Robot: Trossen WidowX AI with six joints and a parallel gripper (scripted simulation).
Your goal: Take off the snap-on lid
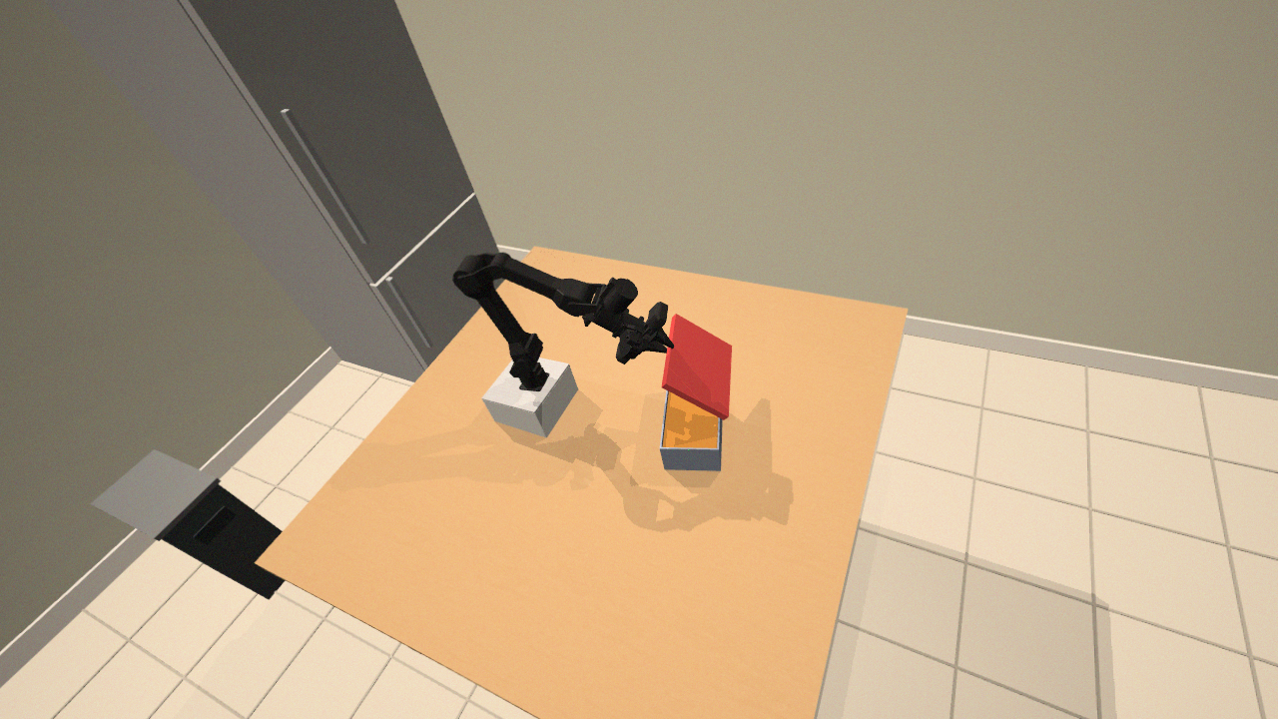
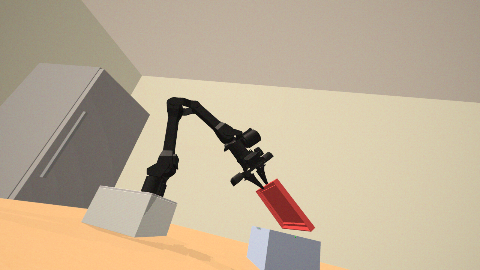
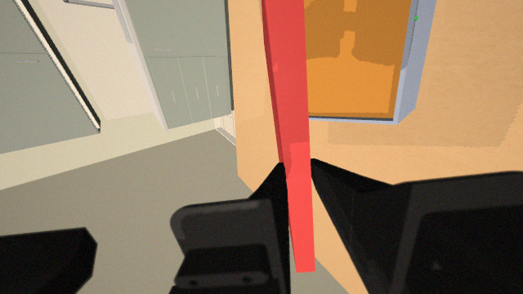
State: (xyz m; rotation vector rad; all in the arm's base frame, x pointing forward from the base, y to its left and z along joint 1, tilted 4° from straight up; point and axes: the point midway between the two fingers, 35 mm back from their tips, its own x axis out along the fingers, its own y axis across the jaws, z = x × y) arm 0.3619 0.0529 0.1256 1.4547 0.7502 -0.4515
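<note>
Right now my gripper tip is 60 mm short of the red lid, 10 mm to the right of it and 50 mm above it. Round my gripper tip: grey storage box (60 mm ahead, 80 mm to the right, 190 mm below).
</note>
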